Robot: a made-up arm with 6 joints.
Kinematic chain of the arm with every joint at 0, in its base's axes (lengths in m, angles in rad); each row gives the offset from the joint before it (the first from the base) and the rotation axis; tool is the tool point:
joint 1: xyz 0 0 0.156 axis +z
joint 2: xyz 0 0.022 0 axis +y
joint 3: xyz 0 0 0.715 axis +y
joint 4: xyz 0 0 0.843 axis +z
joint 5: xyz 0 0 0 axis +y
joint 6: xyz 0 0 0.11 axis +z
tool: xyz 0 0 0
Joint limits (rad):
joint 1: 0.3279..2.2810
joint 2: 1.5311..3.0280
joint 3: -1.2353..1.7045
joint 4: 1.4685..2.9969
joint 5: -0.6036..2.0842
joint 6: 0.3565..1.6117
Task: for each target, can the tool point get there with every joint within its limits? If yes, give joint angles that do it. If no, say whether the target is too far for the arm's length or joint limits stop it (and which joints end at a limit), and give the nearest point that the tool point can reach.
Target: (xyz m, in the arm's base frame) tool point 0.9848 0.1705 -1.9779
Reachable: no: too far | nearest point 0.6627 0.2233 -1.3554 | short by 0.703 m
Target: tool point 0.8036 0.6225 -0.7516
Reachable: yes | joints 0.5922 1.6996 1.1961 2.7010 1.3650 0.8597
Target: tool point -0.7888 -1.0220 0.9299
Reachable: no: joint limits stop it (at a limit: joint 2, joint 3, joint 4, joint 5) | nearest point -0.5201 -0.6738 -0.4738 | short by 1.471 m
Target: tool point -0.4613 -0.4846 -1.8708
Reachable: no: too far | nearest point -0.2695 -0.2831 -1.3827 | short by 0.562 m
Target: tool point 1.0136 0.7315 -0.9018
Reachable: yes | joints 0.6342 2.0755 0.3308 1.9883 -0.3381 0.7567
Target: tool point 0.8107 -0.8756 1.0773
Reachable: no: joint limits stop it (at a limit: joint 1, joint 2, joint 3, joint 4, joint 5) | nearest point 0.9412 0.2778 1.0793 | short by 1.161 m
